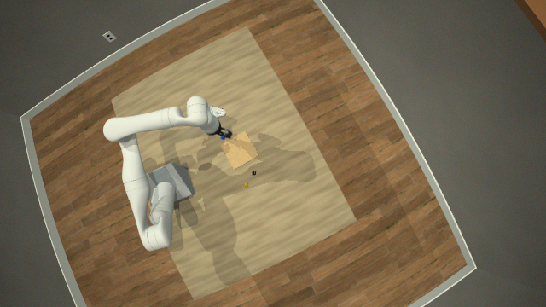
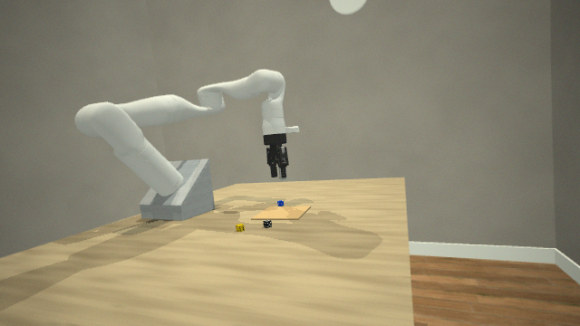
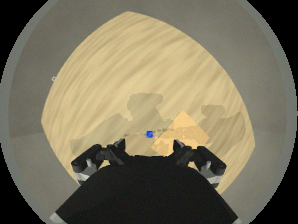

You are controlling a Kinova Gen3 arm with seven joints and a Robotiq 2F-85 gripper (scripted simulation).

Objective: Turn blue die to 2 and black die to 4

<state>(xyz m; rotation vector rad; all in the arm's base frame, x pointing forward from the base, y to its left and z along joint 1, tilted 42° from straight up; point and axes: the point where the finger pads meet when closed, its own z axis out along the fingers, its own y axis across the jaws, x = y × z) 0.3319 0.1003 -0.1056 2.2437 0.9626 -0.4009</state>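
My hand is 9 cm above the blue die. Round my hand: black die 22 cm to the right, 9 cm below, 8 cm ahead; then tan mat 10 cm below, 9 cm to the right, 5 cm ahead; then yellow die 26 cm to the right, 9 cm below, 2 cm ahead.
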